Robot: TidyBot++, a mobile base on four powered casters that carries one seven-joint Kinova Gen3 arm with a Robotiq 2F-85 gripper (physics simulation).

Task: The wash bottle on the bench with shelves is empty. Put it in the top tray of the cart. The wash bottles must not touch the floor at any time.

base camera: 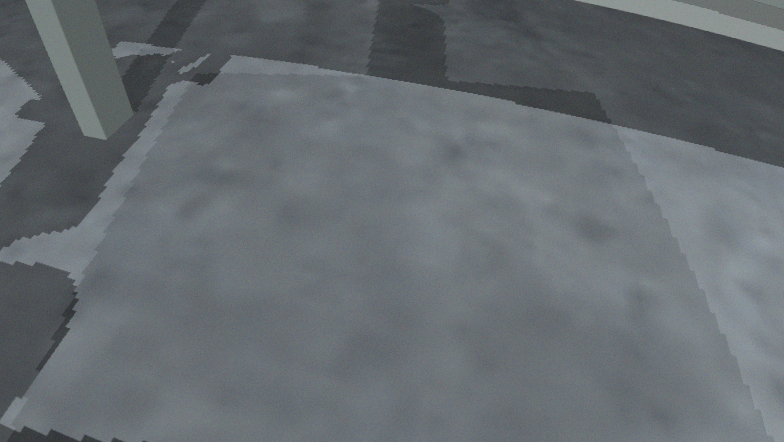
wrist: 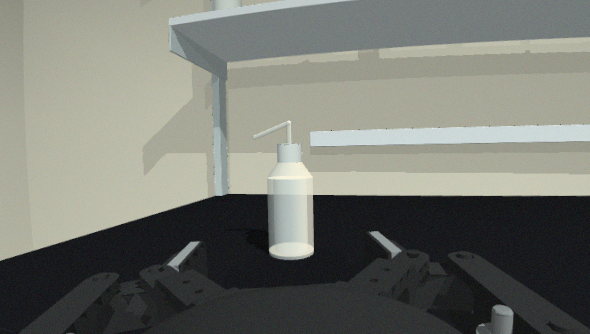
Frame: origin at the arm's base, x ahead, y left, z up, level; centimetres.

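Seen in the pictures: gripper, fingertip midpoint: (wrist: 286, 254).
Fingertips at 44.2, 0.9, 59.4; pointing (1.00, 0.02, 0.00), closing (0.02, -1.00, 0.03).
Pixels of each thing's top centre, then the offset from my fingertips to it, as dx, dy, dz. "pt": a spot on its surface instead. Level surfaces: height alone.
- white translucent wash bottle at its top centre: (wrist: 281, 121) +23.1, +0.4, +9.7
- black bench top at its surface level: dz -7.7
- pale container at a spot on its surface: (wrist: 226, 4) pt +60.0, +14.5, +44.1
- pale leg at a spot on its surface: (base camera: 87, 76) pt +11.9, +32.9, -90.4
- grey floor at its surface level: dz -99.1
A white translucent wash bottle (wrist: 291, 210) with a grey cap and a thin bent spout pointing left stands upright on the black bench top (wrist: 450, 240) in the wrist view. My gripper (wrist: 286, 254) is open and empty, with one finger low to the left and one low to the right. The bottle stands beyond the fingertips, seen between them, slightly right of the middle of the gap. The cart and its top tray do not show in the base camera view or the wrist view.
A shelf (wrist: 375, 27) runs above the bench, with a post (wrist: 220, 135) at its left end and part of a pale container (wrist: 226, 4) on it. A light rail (wrist: 450, 136) crosses the wall behind. In the base view, a pale leg (base camera: 87, 76) stands at the upper left on the grey floor (base camera: 384, 247).
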